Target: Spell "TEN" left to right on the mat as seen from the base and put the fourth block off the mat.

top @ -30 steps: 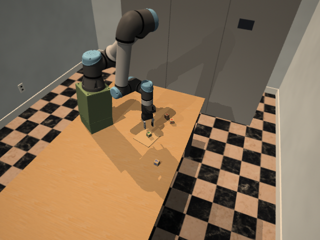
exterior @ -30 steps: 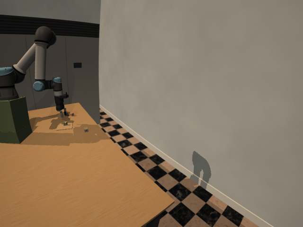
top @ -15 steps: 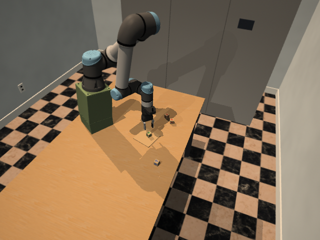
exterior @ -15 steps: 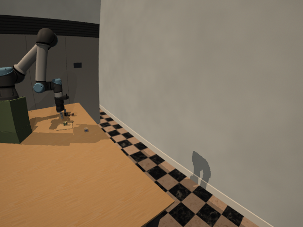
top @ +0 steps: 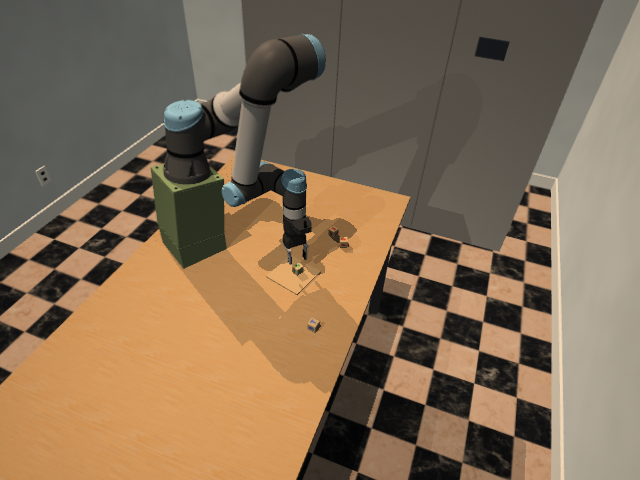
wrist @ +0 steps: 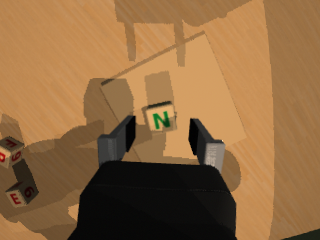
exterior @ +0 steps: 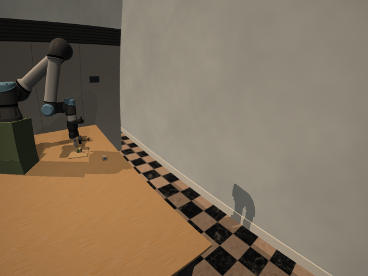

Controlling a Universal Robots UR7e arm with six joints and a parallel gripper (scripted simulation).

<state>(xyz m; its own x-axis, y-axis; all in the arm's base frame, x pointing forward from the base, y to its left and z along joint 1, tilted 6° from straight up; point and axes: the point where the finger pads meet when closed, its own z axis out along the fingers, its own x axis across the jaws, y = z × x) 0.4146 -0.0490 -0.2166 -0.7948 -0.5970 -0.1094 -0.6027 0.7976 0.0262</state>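
The mat lies 10 mm behind my hand, 10 mm to the right of it and 80 mm below it.
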